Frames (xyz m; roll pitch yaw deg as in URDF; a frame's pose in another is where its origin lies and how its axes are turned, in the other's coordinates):
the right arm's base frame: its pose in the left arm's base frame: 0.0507 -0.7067 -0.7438 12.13 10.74 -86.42
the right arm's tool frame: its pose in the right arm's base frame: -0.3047 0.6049 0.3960 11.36 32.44 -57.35
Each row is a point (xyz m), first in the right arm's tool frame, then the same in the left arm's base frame.
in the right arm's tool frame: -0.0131 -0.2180 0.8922
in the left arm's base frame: -0.1651 -0.5314 0.3976
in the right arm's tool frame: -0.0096 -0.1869 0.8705
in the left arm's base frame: -0.1379 -0.5540 0.3834
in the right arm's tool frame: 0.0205 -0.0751 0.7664
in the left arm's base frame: -0.0321 -0.6339 0.3019
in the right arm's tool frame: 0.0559 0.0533 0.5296
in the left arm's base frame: 0.1704 -0.6922 0.1303
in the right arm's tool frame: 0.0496 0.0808 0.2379
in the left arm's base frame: 0.3888 -0.6301 -0.0550
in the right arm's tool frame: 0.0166 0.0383 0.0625
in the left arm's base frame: 0.5098 -0.5298 -0.1496
